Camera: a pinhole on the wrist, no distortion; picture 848 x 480 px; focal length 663.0 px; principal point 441.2 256.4 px. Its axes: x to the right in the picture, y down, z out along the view. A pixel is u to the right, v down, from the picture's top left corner.
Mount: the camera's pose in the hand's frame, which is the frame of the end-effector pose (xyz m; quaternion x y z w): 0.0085 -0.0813 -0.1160 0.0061 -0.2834 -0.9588 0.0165
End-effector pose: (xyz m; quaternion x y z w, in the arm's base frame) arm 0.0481 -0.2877 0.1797 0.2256 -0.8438 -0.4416 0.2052
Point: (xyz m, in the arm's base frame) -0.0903 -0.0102 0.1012
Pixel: 523.7 358.0
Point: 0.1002 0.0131 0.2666
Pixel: 796.9 29.4
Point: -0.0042 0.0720 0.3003
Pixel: 632.5 49.3
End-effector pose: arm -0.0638 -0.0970 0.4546 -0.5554 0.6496 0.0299 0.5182
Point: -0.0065 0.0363 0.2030
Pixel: 289.7 264.6
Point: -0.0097 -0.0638 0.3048
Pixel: 227.1 306.9
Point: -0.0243 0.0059 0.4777
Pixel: 718.1 375.2
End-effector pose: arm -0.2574 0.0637 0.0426 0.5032 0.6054 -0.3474 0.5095
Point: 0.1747 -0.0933 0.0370
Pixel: 458.9 48.1
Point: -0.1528 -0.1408 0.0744
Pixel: 599.4 377.0
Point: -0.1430 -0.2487 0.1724
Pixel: 770.1 433.9
